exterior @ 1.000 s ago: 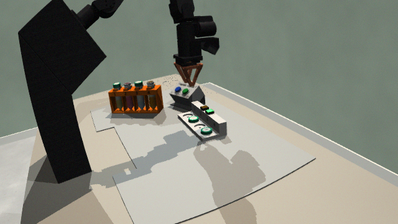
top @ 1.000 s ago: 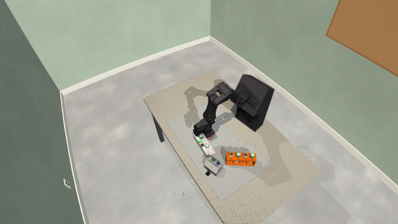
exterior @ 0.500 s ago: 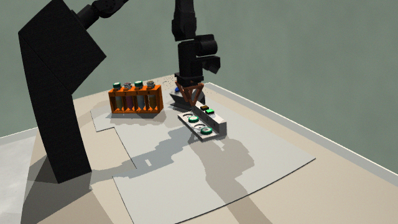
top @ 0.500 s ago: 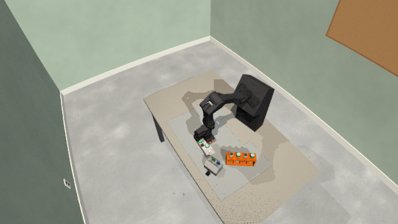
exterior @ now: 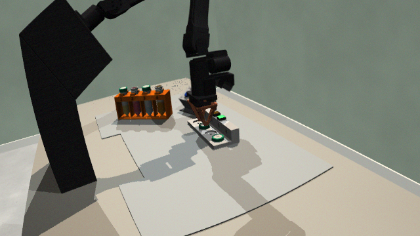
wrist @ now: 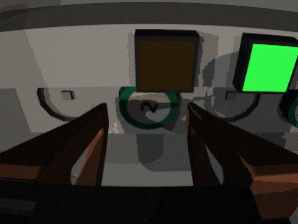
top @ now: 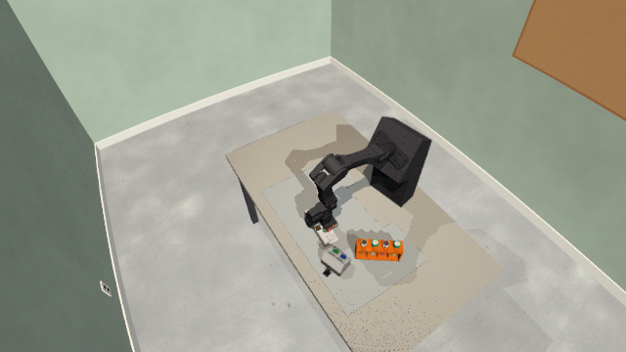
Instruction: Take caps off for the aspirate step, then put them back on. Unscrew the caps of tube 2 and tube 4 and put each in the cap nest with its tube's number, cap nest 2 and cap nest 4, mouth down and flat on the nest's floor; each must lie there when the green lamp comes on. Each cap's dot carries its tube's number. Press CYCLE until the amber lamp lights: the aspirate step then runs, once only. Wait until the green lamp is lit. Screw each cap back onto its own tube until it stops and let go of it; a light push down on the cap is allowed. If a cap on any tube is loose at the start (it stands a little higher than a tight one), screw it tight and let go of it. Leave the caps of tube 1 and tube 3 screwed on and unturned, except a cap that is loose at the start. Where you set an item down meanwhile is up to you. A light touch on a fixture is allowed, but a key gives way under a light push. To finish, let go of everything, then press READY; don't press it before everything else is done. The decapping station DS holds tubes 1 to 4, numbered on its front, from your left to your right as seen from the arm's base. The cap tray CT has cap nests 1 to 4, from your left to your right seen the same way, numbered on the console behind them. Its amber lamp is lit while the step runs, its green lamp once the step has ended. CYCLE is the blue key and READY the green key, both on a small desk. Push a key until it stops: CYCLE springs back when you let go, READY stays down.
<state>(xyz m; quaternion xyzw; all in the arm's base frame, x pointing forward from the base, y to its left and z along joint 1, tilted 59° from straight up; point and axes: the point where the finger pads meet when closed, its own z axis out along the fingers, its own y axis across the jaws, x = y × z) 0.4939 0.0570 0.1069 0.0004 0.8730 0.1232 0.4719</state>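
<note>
My gripper is now 27 cm past the cap 1, 24 cm to the right of it and 8 cm below it. The rest, counted from my hand: green ready key 16 cm to the left, 3 cm above; blue cycle key 2 cm behind, 20 cm to the left, 3 cm above.
</note>
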